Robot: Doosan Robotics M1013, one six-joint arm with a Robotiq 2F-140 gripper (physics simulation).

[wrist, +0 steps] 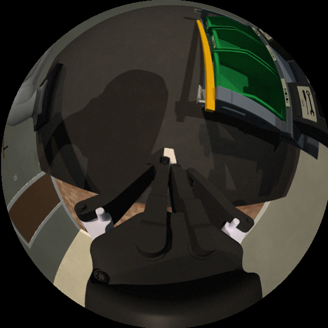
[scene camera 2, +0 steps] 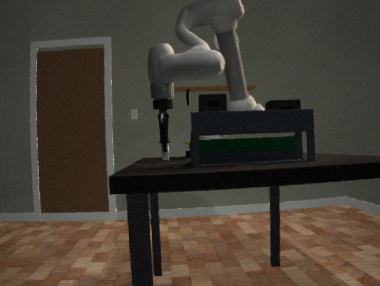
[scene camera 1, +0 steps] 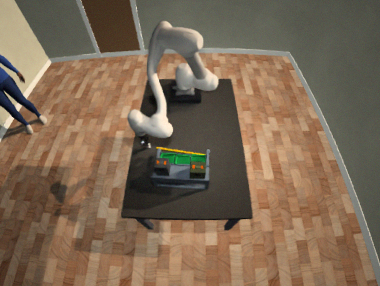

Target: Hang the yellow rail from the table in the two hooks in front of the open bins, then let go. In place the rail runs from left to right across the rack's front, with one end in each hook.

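Seen in the pictures: gripper, fingertip midpoint: point(scene camera 2: 165, 160) point(scene camera 1: 148, 146); arm's base, origin of the base link: point(scene camera 1: 185, 88).
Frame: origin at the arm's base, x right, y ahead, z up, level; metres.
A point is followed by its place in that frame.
Observation:
The yellow rail point(scene camera 1: 181, 151) @[x -0.018, y 0.706, z 0.003 m] point(scene camera 2: 188, 143) @[x 0.160, y 0.708, z 0.032 m] point(wrist: 208, 65) runs left to right along the front of the grey rack point(scene camera 1: 180, 174) @[x -0.032, y 0.921, z 0.061 m] point(scene camera 2: 252, 121) @[x -0.027, y 0.980, z 0.088 m], before the open green bins point(scene camera 1: 182, 159) @[x -0.028, y 0.756, z -0.032 m] point(wrist: 242, 77). In scene camera 1 it lies slightly slanted. In the wrist view its near end lies over a pale hook point(wrist: 200, 94) at the rack's corner and sticks out a little past it. The far end is close to the other front corner; whether it sits in that hook cannot be told. My gripper point(scene camera 1: 147, 144) @[x 0.250, y 0.657, z -0.029 m] point(scene camera 2: 165, 152) @[x 0.250, y 0.657, z -0.029 m] point(wrist: 167, 155) is shut and empty, apart from the rail, off its near end and low above the table.
Two dark boxes point(scene camera 1: 161, 165) @[x 0.081, y 0.920, z 0.181 m] point(scene camera 1: 198, 169) @[x -0.151, y 0.924, z 0.156 m] with orange marks stand on top of the rack. The rack stands on the black table point(scene camera 1: 227, 200) @[x -0.360, y 1.058, z -0.041 m] point(scene camera 2: 150, 182) @[x 0.265, y 1.212, z -0.058 m]. The arm's base point(scene camera 1: 186, 95) @[x -0.015, y 0.097, z 0.003 m] is at the table's back. A person point(scene camera 1: 12, 92) stands on the floor at the left.

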